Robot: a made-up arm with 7 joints. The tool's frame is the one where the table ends. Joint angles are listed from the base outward.
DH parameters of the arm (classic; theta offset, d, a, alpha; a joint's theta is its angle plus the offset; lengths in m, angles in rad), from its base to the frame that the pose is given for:
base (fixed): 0 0.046 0 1.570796
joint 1: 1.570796 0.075 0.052 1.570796
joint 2: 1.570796 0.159 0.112 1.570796
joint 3: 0 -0.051 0.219 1.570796
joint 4: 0 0.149 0.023 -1.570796
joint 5: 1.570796 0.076 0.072 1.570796
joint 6: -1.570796 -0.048 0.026 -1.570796
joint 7: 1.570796 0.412 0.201 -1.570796
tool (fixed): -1.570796 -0.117 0 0
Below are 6 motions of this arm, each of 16 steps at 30 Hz.
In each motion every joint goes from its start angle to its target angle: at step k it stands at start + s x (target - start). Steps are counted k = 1, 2, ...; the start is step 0. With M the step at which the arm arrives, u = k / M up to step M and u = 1 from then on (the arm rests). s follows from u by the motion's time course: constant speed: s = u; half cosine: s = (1 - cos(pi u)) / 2; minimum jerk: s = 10 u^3 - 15 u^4 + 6 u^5.
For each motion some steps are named. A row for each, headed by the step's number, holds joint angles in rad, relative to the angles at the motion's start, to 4 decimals.
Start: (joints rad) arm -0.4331 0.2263 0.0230 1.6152 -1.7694 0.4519 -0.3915
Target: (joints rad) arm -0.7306 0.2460 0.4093 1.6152 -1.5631 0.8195 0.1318
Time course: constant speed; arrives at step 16
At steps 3, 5, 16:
3: -0.0558 0.0037 0.0724 0.0000 0.0387 0.0689 0.0981
5: -0.0930 0.0062 0.1207 0.0000 0.0645 0.1149 0.1635
16: -0.2975 0.0197 0.3863 0.0000 0.2063 0.3676 0.5233

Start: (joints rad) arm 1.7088 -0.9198 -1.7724 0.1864 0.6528 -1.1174 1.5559
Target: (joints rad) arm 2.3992 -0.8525 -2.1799 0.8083 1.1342 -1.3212 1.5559
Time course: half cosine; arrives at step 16
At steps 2, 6, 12, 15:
2: 0.0263 0.0026 -0.0155 0.0237 0.0183 -0.0078 0.0000
6: 0.2131 0.0208 -0.1258 0.1920 0.1486 -0.0629 0.0000
12: 0.5893 0.0574 -0.3478 0.5308 0.4109 -0.1740 0.0000
15: 0.6838 0.0667 -0.4036 0.6159 0.4768 -0.2018 0.0000

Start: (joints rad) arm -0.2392 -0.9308 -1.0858 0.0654 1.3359 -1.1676 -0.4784
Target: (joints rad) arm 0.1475 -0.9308 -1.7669 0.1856 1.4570 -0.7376 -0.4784
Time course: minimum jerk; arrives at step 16
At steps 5, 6, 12, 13, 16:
5: 0.0696 0.0000 -0.1226 0.0216 0.0218 0.0774 0.0000
6: 0.1064 0.0000 -0.1874 0.0331 0.0333 0.1183 0.0000
12: 0.3467 0.0000 -0.6106 0.1078 0.1086 0.3855 0.0000
13: 0.3678 0.0000 -0.6479 0.1143 0.1152 0.4090 0.0000
16: 0.3867 0.0000 -0.6811 0.1202 0.1211 0.4300 0.0000

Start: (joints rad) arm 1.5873 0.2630 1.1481 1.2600 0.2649 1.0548 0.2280
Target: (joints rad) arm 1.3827 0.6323 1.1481 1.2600 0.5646 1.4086 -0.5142
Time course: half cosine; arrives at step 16
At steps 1, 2, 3, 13, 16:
1: -0.0020 0.0035 0.0000 0.0000 0.0029 0.0034 -0.0071
2: -0.0078 0.0141 0.0000 0.0000 0.0114 0.0135 -0.0282
3: -0.0172 0.0311 0.0000 0.0000 0.0253 0.0298 -0.0625
13: -0.1874 0.3382 0.0000 0.0000 0.2744 0.3240 -0.6797
16: -0.2046 0.3693 0.0000 0.0000 0.2997 0.3538 -0.7422

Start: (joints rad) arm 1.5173 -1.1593 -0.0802 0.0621 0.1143 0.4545 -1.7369
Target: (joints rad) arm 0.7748 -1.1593 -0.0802 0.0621 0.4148 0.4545 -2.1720
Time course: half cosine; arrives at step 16
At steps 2, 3, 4, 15, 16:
2: -0.0283 0.0000 0.0000 0.0000 0.0114 0.0000 -0.0166
3: -0.0626 0.0000 0.0000 0.0000 0.0253 0.0000 -0.0367
4: -0.1087 0.0000 0.0000 0.0000 0.0440 0.0000 -0.0637
15: -0.7354 0.0000 0.0000 0.0000 0.2976 0.0000 -0.4309
16: -0.7425 0.0000 0.0000 0.0000 0.3005 0.0000 -0.4351

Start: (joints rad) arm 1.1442 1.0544 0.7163 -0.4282 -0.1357 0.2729 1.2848
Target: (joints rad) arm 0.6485 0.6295 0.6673 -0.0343 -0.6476 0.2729 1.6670
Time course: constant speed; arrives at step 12
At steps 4, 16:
4: -0.1652 -0.1416 -0.0163 0.1313 -0.1706 0.0000 0.1274
16: -0.4957 -0.4249 -0.0490 0.3939 -0.5119 0.0000 0.3822

